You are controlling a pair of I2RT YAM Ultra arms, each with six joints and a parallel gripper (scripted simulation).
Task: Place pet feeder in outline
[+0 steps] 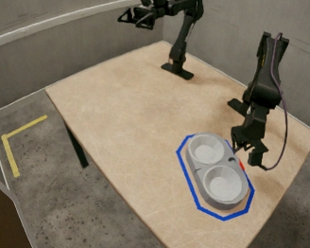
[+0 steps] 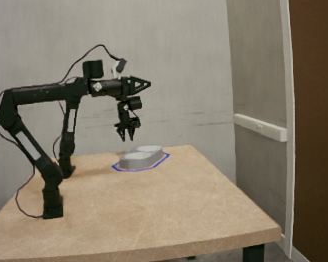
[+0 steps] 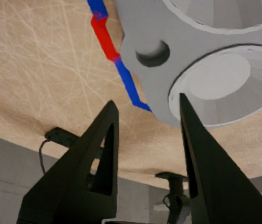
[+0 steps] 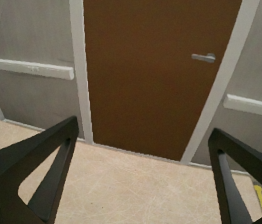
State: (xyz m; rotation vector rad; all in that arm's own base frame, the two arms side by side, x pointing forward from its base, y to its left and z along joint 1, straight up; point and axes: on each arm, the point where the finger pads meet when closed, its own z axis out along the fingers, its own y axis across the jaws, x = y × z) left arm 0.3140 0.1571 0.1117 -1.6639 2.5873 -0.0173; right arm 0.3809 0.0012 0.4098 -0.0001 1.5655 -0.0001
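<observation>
The pet feeder lies 60 mm ahead of my left hand, 30 mm to the right of it and 90 mm below it. Also, from my left hand: steel bowl: 40 mm ahead, 110 mm to the right, 80 mm below; then blue taped outline: 60 mm ahead, 30 mm to the right, 110 mm below.
</observation>
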